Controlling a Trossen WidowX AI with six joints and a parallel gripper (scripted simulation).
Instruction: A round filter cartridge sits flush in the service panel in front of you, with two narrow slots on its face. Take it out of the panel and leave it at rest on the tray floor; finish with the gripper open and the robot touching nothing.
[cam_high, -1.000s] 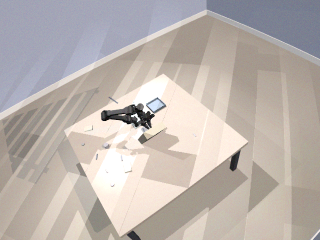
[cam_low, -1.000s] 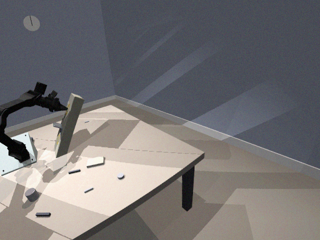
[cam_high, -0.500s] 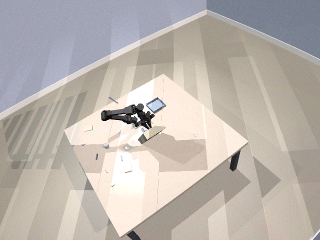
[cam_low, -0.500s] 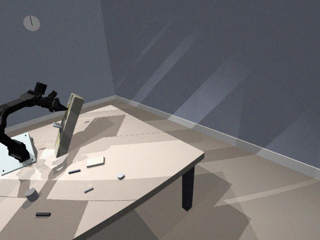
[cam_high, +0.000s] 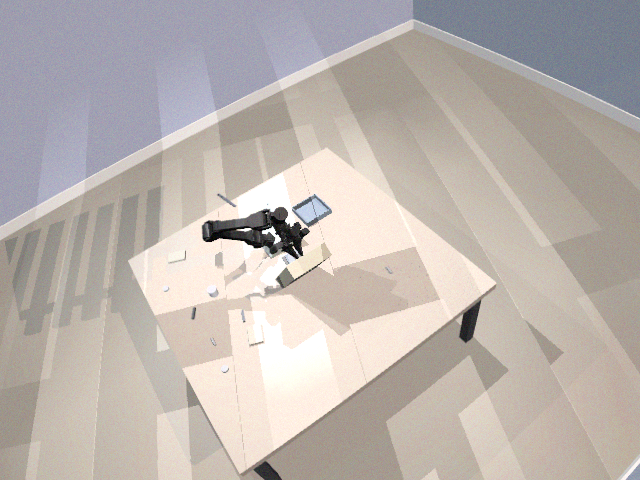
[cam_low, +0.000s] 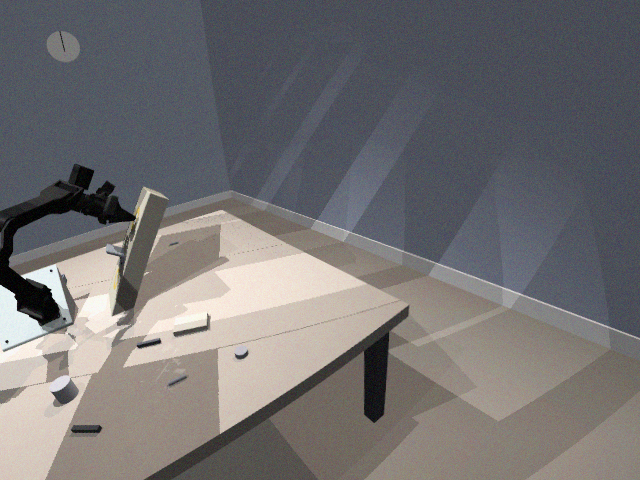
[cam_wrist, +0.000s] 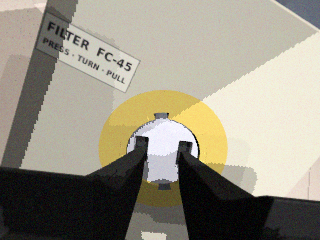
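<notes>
Right now the round grey filter cartridge is 20 mm ahead of my gripper tip and 10 mm below it. Round my gripper tip: tan service panel 80 mm below, 30 mm behind; then blue-grey tray 400 mm behind, 300 mm to the left, 230 mm below.
</notes>
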